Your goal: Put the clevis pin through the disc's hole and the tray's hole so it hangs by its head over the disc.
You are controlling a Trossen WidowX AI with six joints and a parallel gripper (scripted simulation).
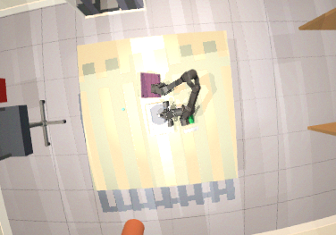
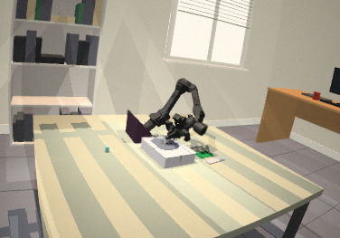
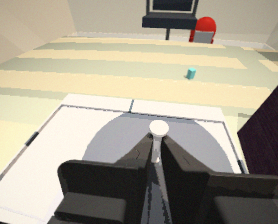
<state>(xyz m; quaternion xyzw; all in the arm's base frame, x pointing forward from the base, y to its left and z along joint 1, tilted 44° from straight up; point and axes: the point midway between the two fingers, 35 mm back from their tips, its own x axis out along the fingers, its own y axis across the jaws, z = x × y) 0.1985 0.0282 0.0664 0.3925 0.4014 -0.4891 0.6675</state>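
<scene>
The steel clevis pin is 10 mm below my gripper tip. Round my gripper tip: green flat square: 40 mm ahead, 240 mm to the left, 90 mm below; rimmed tray: 30 mm ahead, 10 mm to the left, 50 mm below; grey aluminium disc: 30 mm below.
</scene>
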